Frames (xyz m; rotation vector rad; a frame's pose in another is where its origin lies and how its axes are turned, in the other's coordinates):
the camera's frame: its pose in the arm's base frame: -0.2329 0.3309 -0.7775 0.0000 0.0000 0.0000
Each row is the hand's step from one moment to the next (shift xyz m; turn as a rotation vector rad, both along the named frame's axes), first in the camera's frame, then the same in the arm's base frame.
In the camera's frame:
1: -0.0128 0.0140 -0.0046 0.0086 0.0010 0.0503
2: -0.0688 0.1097 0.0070 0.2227 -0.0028 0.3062
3: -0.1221 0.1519 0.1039 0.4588 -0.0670 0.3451
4: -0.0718 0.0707 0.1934 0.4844 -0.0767 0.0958
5: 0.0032 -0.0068 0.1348 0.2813 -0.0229 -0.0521
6: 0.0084 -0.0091 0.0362 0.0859 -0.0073 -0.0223
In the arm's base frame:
1: -0.0128 0.0140 -0.0046 0.0086 0.0010 0.0503
2: -0.0688 0.1097 0.0070 0.2227 -0.0028 0.3062
3: -0.1221 0.1519 0.1039 0.4588 -0.0670 0.3451
4: -0.0718 0.0707 0.1934 0.4844 -0.0767 0.0958
5: 0.0032 -0.0068 0.1348 0.2813 -0.0229 -0.0521
6: 0.0084 -0.0091 0.0362 0.0859 -0.0073 -0.0223

